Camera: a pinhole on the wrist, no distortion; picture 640 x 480 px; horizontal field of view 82.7 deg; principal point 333.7 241.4 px. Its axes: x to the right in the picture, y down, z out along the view. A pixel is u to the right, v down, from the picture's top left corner.
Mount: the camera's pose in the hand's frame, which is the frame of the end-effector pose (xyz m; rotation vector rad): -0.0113 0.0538 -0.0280 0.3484 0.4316 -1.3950
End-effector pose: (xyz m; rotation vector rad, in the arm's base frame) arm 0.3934 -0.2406 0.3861 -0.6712 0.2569 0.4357
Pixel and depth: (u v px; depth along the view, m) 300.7 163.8 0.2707
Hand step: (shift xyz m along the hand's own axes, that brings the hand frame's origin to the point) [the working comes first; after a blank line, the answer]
In the camera's frame: -0.0246 -0.0578 0.2707

-0.0481 -0.0634 0.2213
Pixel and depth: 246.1 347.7 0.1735
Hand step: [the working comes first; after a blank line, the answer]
In the camera's frame: -0.0418 0.0507 0.1735

0.0488 0.0141 0.1430
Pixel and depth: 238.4 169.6 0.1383
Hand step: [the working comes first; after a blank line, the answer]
In the camera's frame: -0.0362 -0.0273 0.1383

-0.0307 0.0148 0.1109
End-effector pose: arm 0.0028 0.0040 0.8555 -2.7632 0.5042 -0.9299
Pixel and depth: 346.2 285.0 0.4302
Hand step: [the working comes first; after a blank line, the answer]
In the camera's frame: 0.0148 0.0516 0.4302

0.0785 -0.1580 0.3395
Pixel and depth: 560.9 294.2 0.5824
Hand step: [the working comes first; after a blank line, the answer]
In the camera's frame: 0.3639 0.0846 0.5824

0.1660 -0.5282 0.3016
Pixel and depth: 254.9 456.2 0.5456
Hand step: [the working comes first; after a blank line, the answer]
In the camera's frame: -0.1182 0.3223 0.5456

0.3403 -0.0587 0.5004
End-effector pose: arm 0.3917 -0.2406 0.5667 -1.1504 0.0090 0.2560
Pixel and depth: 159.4 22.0 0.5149
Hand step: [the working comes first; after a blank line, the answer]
In the camera's frame: -0.2468 -0.3107 0.5149

-0.3038 -0.0254 0.5471
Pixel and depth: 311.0 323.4 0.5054
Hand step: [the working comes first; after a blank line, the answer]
In the camera's frame: -0.0316 0.1140 0.5054

0.1412 -0.1449 0.4266
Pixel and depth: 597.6 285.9 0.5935
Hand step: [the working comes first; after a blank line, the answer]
In the camera's frame: 0.4308 0.0726 0.5935

0.1632 -0.5931 0.2789
